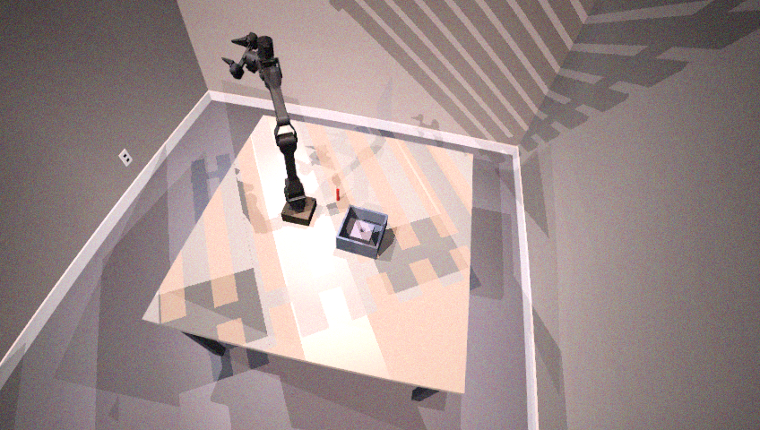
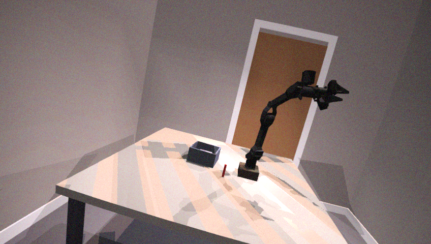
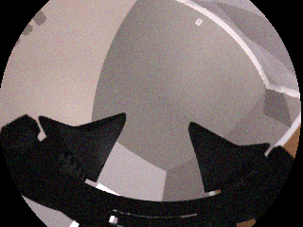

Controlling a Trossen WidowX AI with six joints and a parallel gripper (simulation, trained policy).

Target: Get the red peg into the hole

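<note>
Right now my gripper tip is 50 cm short of the red peg, 13 cm to the left of it and 60 cm above it. From my gripper tip the other things lie so: blue-grey box 67 cm ahead, 31 cm to the right, 61 cm below; plate 67 cm ahead, 31 cm to the right, 59 cm below.
</note>
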